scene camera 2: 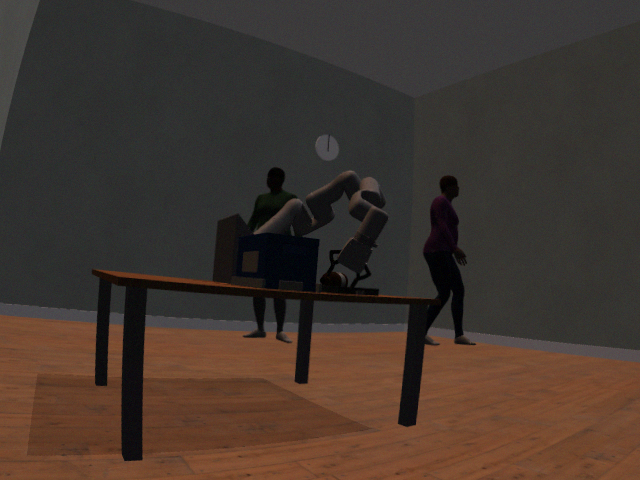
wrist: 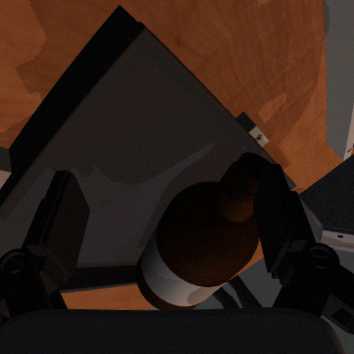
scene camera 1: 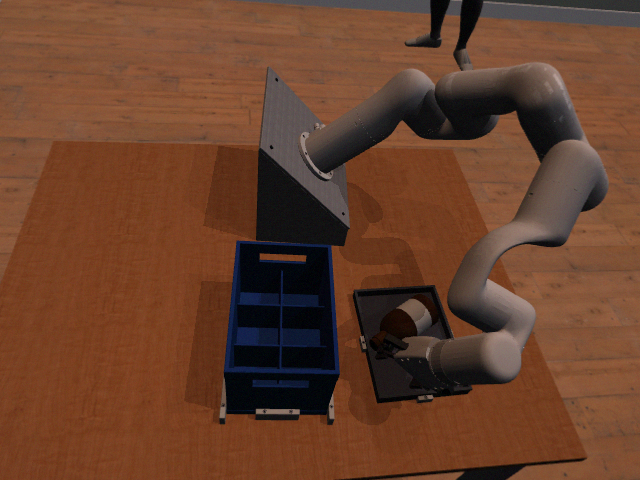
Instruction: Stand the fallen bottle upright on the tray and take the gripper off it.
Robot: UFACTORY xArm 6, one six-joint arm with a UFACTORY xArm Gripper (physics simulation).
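Places are measured from the arm's base along level axes (x back, y right, z up), in metres.
Pixels of known places: gripper, fingertip midpoint: (scene camera 2: 339,282) (wrist: 168,187) (scene camera 1: 396,366); arm's base, origin of the base link: (scene camera 1: 314,157).
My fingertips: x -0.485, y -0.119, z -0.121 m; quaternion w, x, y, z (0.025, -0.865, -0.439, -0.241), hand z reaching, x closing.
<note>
Ahead of a thing's pixels: the offset from my fingertips to its top centre.
The brown bottle @(dx +0.088, dy -0.030, dz +0.038 m) (scene camera 1: 399,322) (scene camera 2: 336,279) (wrist: 207,235) with a white label lies on its side on the dark tray @(dx +0.074, dy -0.051, dz -0.015 m) (scene camera 1: 392,290) (scene camera 2: 369,291) (wrist: 130,100). In scene camera 1 its neck points down-left, toward the crate side, and its base is near the tray's upper right corner. My gripper (scene camera 1: 400,367) (scene camera 2: 339,282) (wrist: 168,187) is open, low over the tray, with nothing held. In the wrist view the right finger overlaps the bottle's neck and shoulder; whether it touches is unclear. The left finger stands apart from the bottle over the tray.
A blue crate @(dx +0.076, dy +0.224, dz +0.134 m) (scene camera 1: 281,370) (scene camera 2: 292,258) with compartments stands left of the tray in scene camera 1. The grey wedge-shaped arm base (scene camera 1: 294,206) stands behind the crate. Small pale blocks sit at the edges of the crate and tray. Two people stand beyond the table (scene camera 2: 206,287).
</note>
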